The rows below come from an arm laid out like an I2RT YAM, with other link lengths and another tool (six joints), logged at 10 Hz.
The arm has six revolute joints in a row. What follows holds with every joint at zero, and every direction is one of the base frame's. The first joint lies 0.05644 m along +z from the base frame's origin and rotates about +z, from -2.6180 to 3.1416 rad. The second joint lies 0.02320 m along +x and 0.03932 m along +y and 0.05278 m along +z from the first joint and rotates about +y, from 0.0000 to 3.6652 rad. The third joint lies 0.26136 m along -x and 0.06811 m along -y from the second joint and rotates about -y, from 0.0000 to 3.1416 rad. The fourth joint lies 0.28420 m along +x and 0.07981 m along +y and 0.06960 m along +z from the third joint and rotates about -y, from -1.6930 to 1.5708 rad. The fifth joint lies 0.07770 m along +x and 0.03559 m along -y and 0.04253 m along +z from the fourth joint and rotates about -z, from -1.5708 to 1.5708 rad. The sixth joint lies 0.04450 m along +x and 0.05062 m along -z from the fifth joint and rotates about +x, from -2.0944 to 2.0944 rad. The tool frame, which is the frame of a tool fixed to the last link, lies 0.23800 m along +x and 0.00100 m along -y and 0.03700 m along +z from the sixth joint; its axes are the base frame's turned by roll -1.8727, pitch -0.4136 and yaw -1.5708 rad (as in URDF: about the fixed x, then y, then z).
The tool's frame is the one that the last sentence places.
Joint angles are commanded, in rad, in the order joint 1, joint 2, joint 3, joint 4, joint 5, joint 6. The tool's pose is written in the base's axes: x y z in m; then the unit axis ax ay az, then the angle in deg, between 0 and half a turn. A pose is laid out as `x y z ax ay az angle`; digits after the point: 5 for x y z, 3 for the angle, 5 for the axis.
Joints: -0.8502 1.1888 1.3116 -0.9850 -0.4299 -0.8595
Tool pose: 0.39743 -0.21306 0.22127 0.81571 -0.48779 0.31094 177.378
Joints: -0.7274 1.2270 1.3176 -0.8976 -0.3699 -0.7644
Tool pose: 0.43380 -0.19773 0.22382 0.81620 -0.48033 0.32110 178.208
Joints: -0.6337 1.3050 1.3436 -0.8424 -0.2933 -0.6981
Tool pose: 0.46370 -0.19288 0.21055 0.81863 -0.48242 0.31164 177.640
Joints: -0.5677 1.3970 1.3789 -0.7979 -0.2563 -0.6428
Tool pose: 0.49322 -0.18678 0.19454 0.82179 -0.48503 0.29902 178.314
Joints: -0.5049 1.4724 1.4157 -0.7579 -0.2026 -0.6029
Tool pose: 0.51916 -0.18179 0.18357 0.82319 -0.48490 0.29535 177.596
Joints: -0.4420 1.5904 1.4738 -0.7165 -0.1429 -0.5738
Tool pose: 0.55132 -0.17825 0.16002 0.82826 -0.48251 0.28489 176.213
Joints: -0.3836 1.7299 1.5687 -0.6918 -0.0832 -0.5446
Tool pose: 0.58678 -0.17518 0.13676 0.83212 -0.48145 0.27530 174.641
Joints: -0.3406 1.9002 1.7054 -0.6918 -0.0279 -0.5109
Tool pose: 0.62285 -0.17775 0.10672 0.83357 -0.48751 0.25979 172.919
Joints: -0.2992 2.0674 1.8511 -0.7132 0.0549 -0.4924
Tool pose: 0.65087 -0.18349 0.07192 0.83557 -0.49184 0.24479 169.154
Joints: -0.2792 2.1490 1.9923 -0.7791 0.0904 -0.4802
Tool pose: 0.66663 -0.18480 0.07719 0.83431 -0.49412 0.24447 167.782
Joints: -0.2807 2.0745 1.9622 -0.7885 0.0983 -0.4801
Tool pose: 0.65745 -0.18557 0.10856 0.82781 -0.49647 0.26126 167.851
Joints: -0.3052 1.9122 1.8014 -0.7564 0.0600 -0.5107
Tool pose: 0.62758 -0.18128 0.13415 0.82824 -0.48798 0.27550 169.175
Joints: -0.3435 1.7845 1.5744 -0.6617 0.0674 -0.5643
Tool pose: 0.59027 -0.19488 0.11247 0.83039 -0.48394 0.27614 166.885
